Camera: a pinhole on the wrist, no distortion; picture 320 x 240 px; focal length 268.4 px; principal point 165.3 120.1 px. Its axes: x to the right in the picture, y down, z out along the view. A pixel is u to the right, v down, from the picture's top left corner.
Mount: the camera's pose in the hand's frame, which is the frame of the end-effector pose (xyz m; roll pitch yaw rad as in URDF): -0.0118 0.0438 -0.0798 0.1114 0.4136 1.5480
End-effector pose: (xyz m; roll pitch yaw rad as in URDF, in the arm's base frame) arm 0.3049 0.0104 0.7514 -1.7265 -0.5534 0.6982
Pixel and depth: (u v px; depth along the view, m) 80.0 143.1 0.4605
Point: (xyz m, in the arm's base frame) 0.1229 0.3570 0.6191
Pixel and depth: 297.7 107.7 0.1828
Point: 0.3886 0.1042 0.5890
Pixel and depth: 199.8 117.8 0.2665
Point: 0.3248 0.1823 0.5921
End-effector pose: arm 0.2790 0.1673 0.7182 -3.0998 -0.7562 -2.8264
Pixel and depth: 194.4 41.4 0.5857
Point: -0.2512 0.3156 0.5684
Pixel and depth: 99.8 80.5 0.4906
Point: -0.1036 0.1549 0.4983
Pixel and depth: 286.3 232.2 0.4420
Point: 0.0679 0.5221 0.4213
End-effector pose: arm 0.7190 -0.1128 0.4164 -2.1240 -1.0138 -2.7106
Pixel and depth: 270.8 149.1 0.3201
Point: 0.4607 -0.2188 0.2368
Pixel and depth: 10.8 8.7 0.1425
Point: 0.6666 -0.1965 0.4384
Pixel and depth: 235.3 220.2 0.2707
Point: 0.5541 -0.1989 0.2088
